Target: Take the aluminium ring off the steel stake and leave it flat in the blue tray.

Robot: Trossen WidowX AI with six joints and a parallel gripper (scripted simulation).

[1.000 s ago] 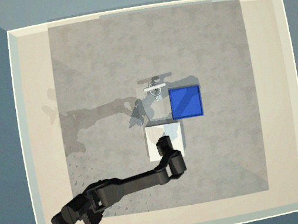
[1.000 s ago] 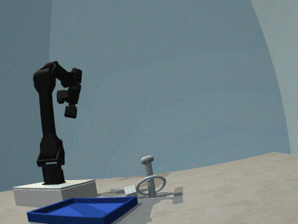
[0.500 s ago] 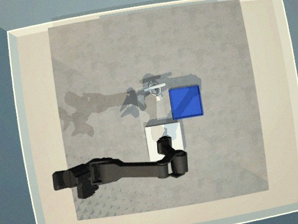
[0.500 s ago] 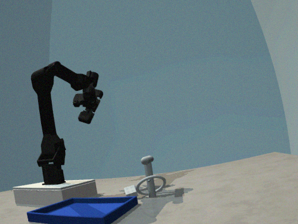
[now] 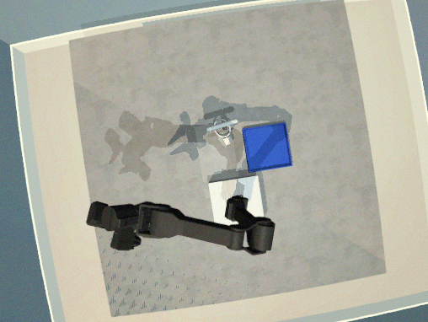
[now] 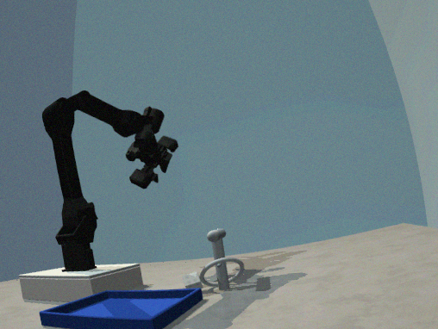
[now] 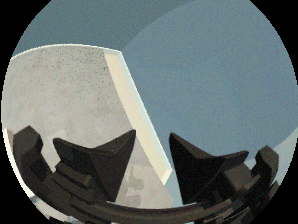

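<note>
My gripper tip is now 20 cm short of the aluminium ring, 46 cm to the left of it and 27 cm above it. Also, from my gripper tip: blue tray (7 cm ahead, 62 cm to the right, 29 cm below).
</note>
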